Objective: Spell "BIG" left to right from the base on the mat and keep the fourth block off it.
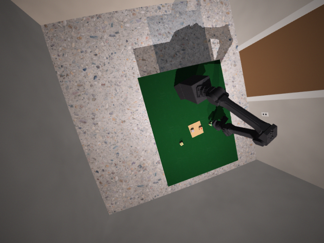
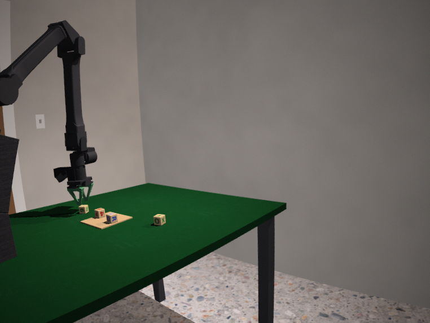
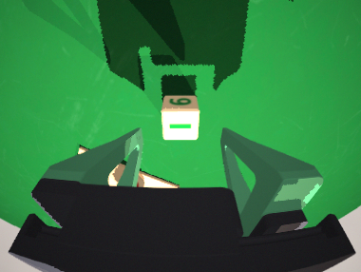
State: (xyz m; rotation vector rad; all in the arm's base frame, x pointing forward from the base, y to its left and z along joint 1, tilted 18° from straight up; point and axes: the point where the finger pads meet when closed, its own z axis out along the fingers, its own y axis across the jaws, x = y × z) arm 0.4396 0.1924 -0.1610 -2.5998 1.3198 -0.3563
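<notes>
My gripper is now 30 mm above the I block. The rest, counted from my hand: tan mat (170 mm to the right, 50 mm below, 10 mm ahead); then B block (130 mm to the right, 30 mm below, 10 mm ahead).
</notes>
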